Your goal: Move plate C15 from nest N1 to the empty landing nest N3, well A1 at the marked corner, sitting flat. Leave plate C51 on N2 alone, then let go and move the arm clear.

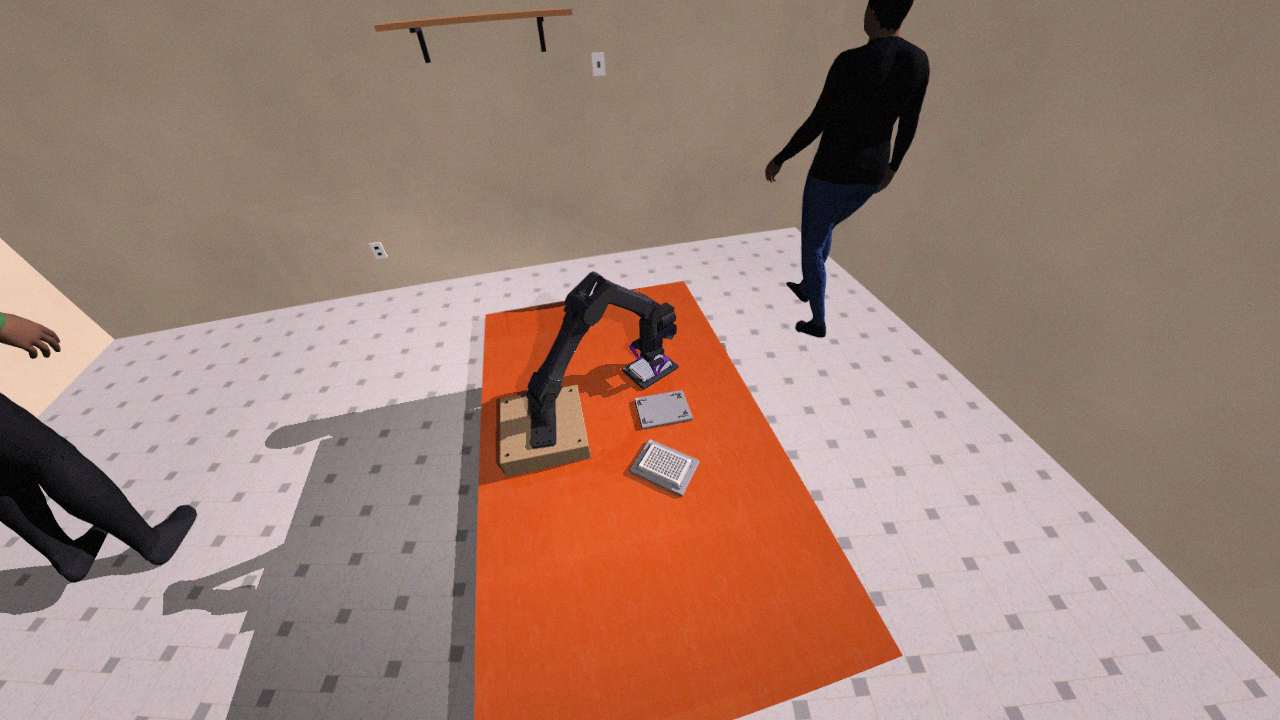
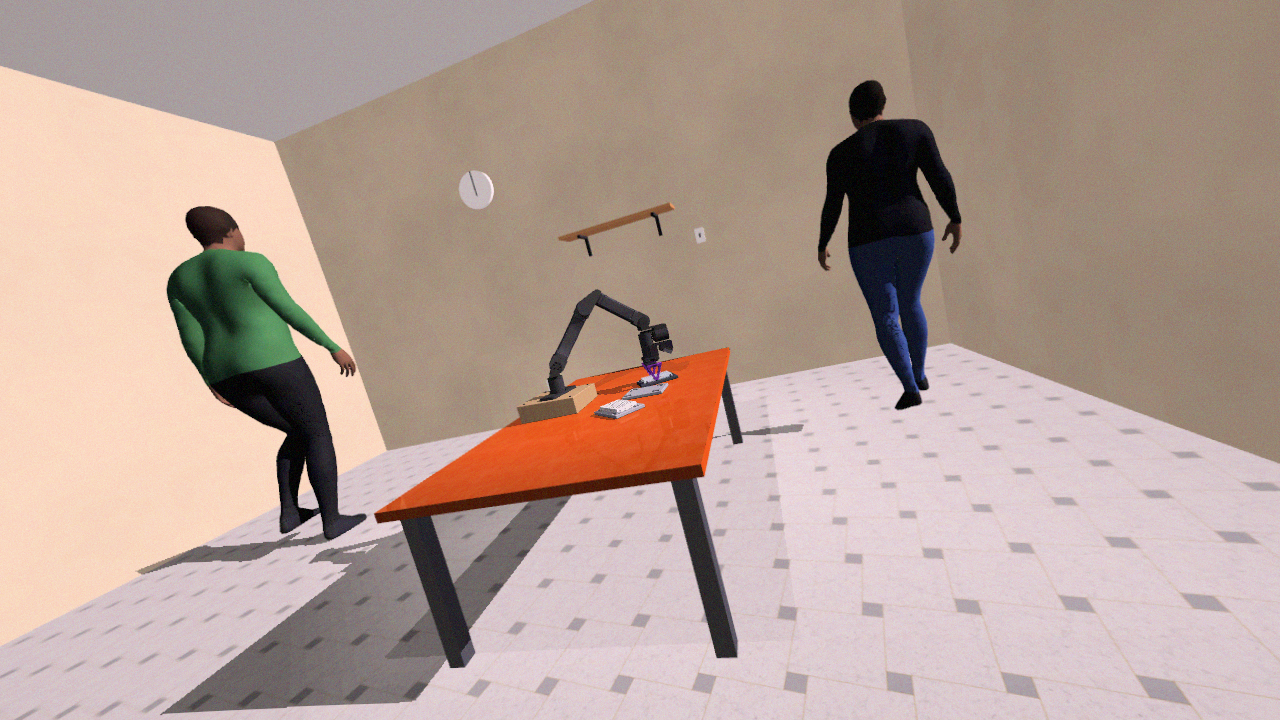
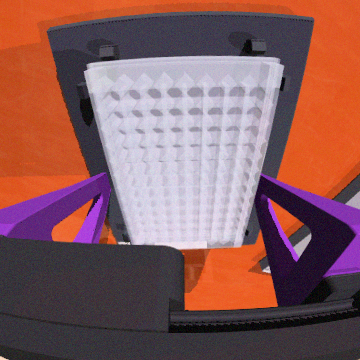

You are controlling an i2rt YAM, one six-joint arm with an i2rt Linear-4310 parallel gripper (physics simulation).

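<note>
A clear-white well plate point(image 1: 640, 368) point(image 3: 185, 145) sits in the dark far nest point(image 1: 642, 384) point(image 3: 180, 35). A second white plate point(image 1: 667, 462) point(image 2: 619, 406) sits on the grey near nest point(image 1: 683, 489). The plate names cannot be read. The empty landing nest point(image 1: 664, 409) point(image 2: 646, 391) point(image 3: 354, 202) lies between them, with dark corner brackets. My gripper point(image 1: 649, 360) point(image 2: 653, 370) point(image 3: 181, 180) is open and low over the far plate, its purple fingertips beside the two long sides. The plate's near end is close to the gripper body, where a small white label partly shows.
The arm stands on a wooden base block point(image 1: 544, 454) point(image 2: 556, 406) on the orange table point(image 1: 662, 617) point(image 2: 572, 461), left of the nests. A person in black point(image 1: 866, 116) point(image 2: 887, 179) stands behind at the right. A person in green point(image 2: 234, 308) stands at the left.
</note>
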